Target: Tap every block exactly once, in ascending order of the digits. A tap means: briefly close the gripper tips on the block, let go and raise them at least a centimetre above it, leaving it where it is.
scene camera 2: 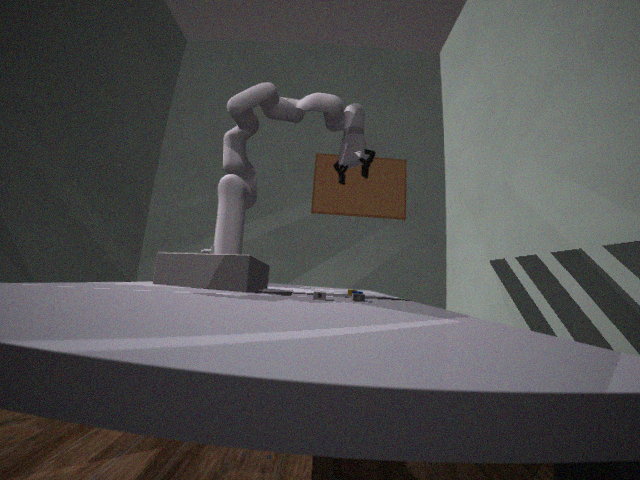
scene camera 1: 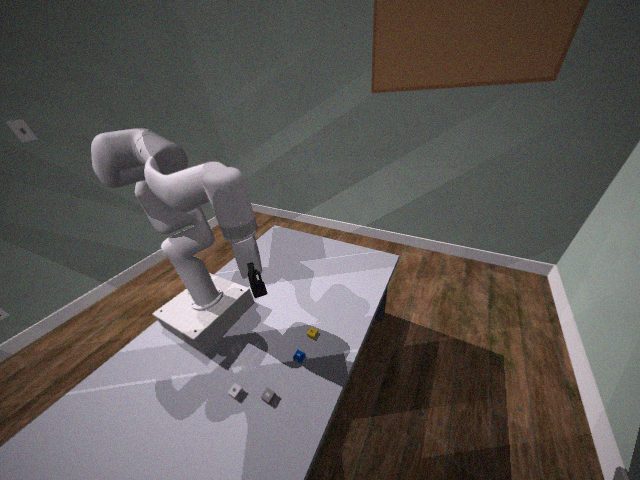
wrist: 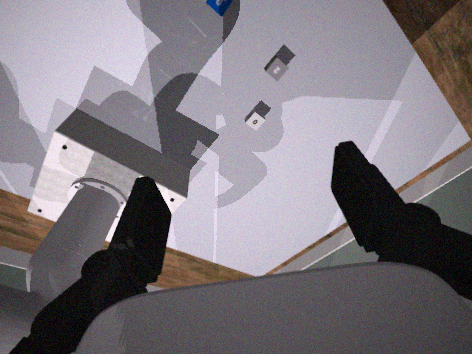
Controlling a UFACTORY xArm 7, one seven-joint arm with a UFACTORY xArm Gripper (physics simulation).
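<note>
A white block with a 0 (scene camera 1: pixel 235 390) (scene camera 2: pixel 319 295) (wrist: pixel 255 121) stands on the table. Close by is a grey block with a 2 (scene camera 1: pixel 268 395) (scene camera 2: pixel 358 297) (wrist: pixel 276 69). A blue block (scene camera 1: pixel 298 355) (wrist: pixel 220 5) lies farther along, cut off at the top edge of the wrist view. A yellow block (scene camera 1: pixel 312 332) (scene camera 2: pixel 351 291) is beyond it and does not show in the wrist view. The digits on blue and yellow are not readable. My gripper (scene camera 1: pixel 257 289) (scene camera 2: pixel 353 179) (wrist: pixel 245 180) is open and empty, high above the table and apart from every block.
The robot's base box (scene camera 1: pixel 178 320) (scene camera 2: pixel 206 271) (wrist: pixel 122 154) stands on the white table (scene camera 1: pixel 129 428) (scene camera 2: pixel 232 361) (wrist: pixel 310 200), to the left of the blocks in scene camera 1. The table edge runs to their right there, with wooden floor (scene camera 1: pixel 465 320) beyond. Shadows cross the table.
</note>
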